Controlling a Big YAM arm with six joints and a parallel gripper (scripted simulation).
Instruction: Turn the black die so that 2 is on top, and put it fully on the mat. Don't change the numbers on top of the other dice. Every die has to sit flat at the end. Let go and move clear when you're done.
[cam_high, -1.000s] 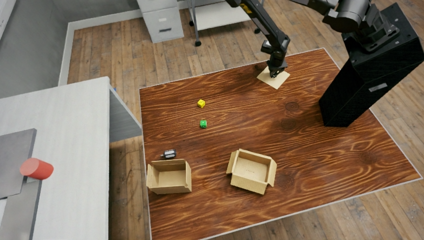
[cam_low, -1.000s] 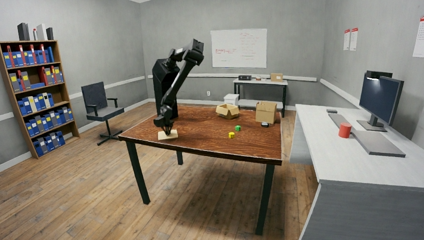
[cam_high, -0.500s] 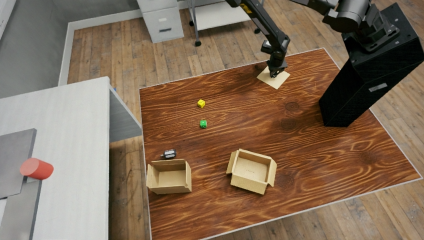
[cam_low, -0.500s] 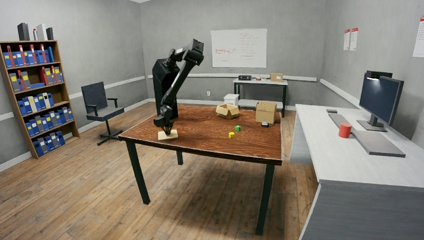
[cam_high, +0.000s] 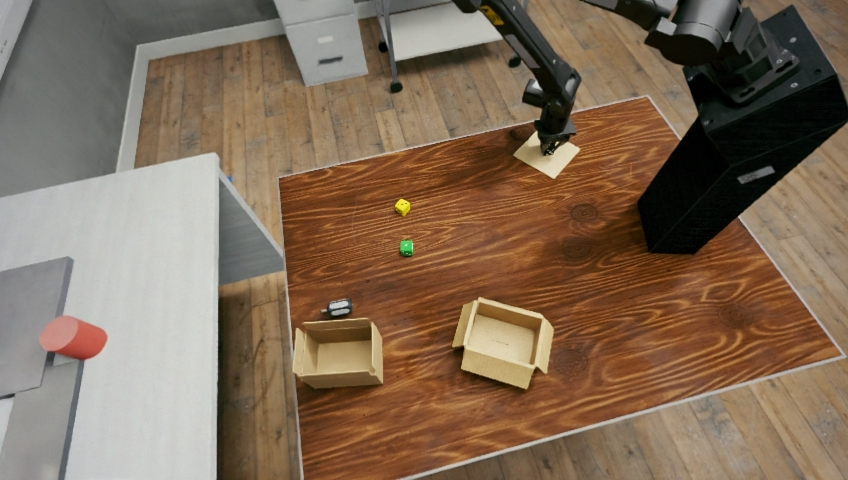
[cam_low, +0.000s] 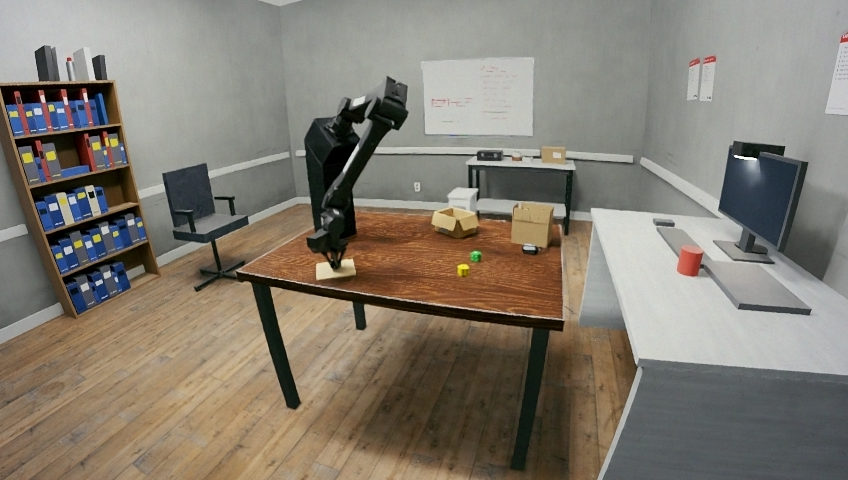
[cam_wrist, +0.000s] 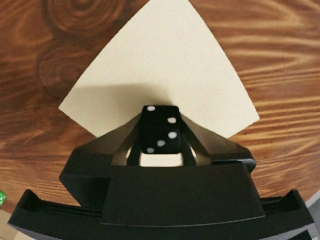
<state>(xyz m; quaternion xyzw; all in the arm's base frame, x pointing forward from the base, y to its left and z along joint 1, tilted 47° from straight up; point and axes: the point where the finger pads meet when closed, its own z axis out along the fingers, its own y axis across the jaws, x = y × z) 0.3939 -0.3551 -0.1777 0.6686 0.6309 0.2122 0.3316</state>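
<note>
My gripper is now 20 mm above the mat. Also, from my hand: yellow die 460 mm ahead, 60 mm to the left; black die right at my hand; green die 480 mm ahead, 180 mm to the left.
</note>
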